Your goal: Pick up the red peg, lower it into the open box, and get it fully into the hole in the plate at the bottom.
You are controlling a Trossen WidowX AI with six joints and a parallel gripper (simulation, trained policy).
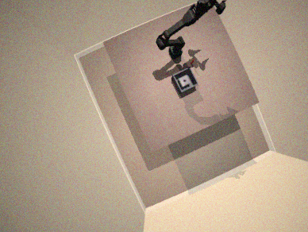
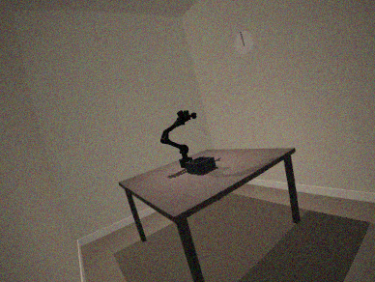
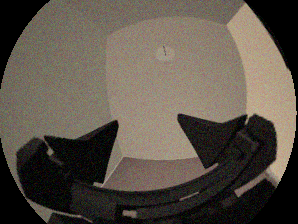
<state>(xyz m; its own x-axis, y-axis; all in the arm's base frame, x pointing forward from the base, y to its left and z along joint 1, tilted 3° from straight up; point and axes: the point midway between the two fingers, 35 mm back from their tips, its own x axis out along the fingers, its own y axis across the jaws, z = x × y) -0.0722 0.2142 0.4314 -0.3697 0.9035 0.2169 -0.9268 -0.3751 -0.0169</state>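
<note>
The red peg is 210 mm ahead of my gripper tip, 110 mm to the right of it and 480 mm below it. From my gripper tip the other things lie so: pale plate 380 mm ahead, 260 mm to the right, 480 mm below; open box 380 mm ahead, 260 mm to the right, 500 mm below.
</note>
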